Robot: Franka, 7 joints.
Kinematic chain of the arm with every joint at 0, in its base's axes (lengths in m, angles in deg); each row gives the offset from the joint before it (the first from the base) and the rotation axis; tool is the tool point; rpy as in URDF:
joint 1: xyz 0 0 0.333 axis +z
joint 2: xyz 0 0 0 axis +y
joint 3: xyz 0 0 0.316 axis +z
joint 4: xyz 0.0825 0 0 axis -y
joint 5: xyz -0.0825 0 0.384 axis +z
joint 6: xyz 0 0 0 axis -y
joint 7: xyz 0.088 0 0 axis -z
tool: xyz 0 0 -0.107 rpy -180 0 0
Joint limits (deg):
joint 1: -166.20..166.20
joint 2: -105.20..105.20
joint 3: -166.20..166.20
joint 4: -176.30..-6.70
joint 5: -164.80..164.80
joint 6: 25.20..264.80
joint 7: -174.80..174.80
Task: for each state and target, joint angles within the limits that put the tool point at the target. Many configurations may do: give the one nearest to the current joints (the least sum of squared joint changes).
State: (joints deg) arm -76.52 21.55 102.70 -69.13 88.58 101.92 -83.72
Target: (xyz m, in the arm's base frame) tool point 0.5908 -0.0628 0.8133
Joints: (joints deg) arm -72.89 32.14 88.64 -74.20 88.86 109.98 -83.72
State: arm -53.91 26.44 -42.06 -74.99 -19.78 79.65 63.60
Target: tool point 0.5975 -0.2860 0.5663
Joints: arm -14.14 23.93 -11.71 -65.93 -13.72 84.07 63.60
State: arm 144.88 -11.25 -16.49 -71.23 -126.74 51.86 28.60
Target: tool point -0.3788 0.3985 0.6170
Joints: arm 153.33 10.23 -7.63 -103.17 -116.57 46.34 28.60
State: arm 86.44 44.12 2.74 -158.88 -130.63 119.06 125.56
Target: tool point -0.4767 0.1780 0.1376
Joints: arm 117.57 34.82 42.25 -132.09 -134.74 121.51 125.56
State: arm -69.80 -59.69 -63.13 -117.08 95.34 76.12 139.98
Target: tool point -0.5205 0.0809 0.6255
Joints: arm -81.00 -70.41 -79.14 -110.76 97.38 77.03 139.98
